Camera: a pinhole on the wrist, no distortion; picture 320 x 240 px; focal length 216.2 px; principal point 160.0 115.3 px. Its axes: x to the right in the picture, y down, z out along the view. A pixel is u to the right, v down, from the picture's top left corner.
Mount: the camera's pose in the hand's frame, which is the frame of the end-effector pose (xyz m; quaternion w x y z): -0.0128 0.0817 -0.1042 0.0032 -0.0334 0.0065 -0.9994
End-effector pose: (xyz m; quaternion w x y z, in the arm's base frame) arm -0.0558 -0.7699 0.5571 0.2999 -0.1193 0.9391 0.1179
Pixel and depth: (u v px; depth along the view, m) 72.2 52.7 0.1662
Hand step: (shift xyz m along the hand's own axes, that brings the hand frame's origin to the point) 0.0654 0.1282 0.0577
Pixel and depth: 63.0 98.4 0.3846
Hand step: 0.1849 0.1080 0.2684
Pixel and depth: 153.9 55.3 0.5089
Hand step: 0.0347 0.2165 0.4044
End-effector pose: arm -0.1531 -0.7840 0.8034 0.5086 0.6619 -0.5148 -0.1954
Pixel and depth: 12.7 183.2 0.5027
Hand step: 0.3634 -0.0802 0.3724
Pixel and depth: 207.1 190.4 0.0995
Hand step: -0.0276 0.0457 -0.0039
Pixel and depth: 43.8 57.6 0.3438
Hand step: 0.1940 0.1703 0.2277
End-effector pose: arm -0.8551 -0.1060 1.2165 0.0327 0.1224 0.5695 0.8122
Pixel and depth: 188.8 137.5 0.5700
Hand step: -0.0501 0.0154 0.4688
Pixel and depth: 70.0 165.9 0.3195
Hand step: 0.1417 0.0038 0.2047
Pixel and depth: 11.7 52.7 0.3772
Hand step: 0.2699 0.1879 0.2563
